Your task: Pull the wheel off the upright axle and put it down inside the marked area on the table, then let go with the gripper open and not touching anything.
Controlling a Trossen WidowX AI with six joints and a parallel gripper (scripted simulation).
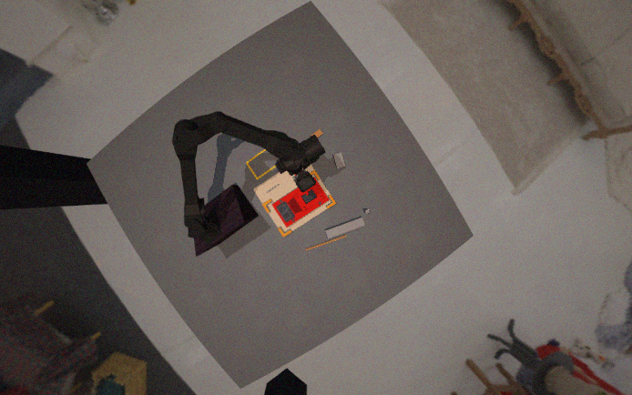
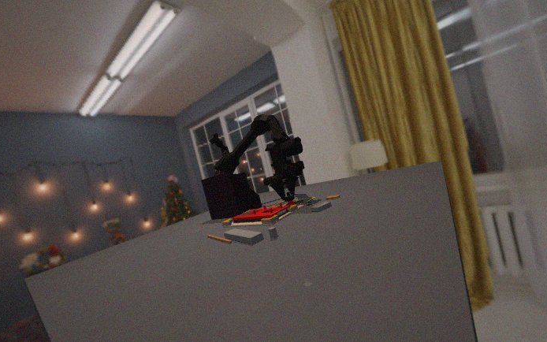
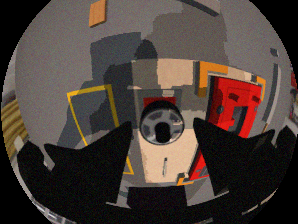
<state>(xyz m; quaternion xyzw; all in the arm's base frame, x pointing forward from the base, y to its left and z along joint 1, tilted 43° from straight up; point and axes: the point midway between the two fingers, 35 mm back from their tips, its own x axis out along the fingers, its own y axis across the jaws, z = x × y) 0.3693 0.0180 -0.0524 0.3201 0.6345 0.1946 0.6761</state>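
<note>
Right now the wheel is right at my gripper tip. The rest, counted from my gripper tip: orange block (16 cm ahead, 5 cm to the left, 3 cm below); then grey block (15 cm ahead, 9 cm to the right, 3 cm below); then grey bar (30 cm to the right, 3 cm below, 2 cm behind).
</note>
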